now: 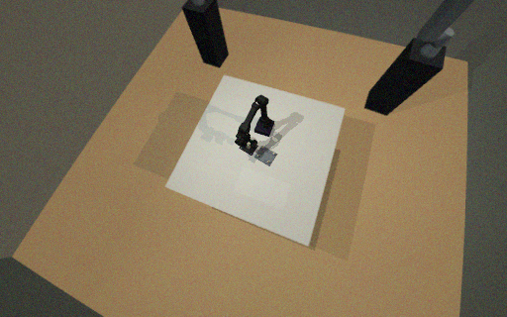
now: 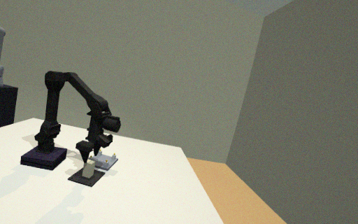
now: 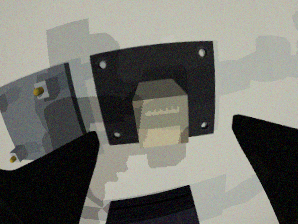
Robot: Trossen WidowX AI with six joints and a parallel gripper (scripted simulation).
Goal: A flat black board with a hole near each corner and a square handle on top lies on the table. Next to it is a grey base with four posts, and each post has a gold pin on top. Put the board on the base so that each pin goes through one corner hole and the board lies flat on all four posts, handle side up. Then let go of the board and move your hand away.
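The flat black board is 7 cm below my gripper tip. The rest, counted from my gripper tip: grey base: 1 cm ahead, 18 cm to the left, 8 cm below.
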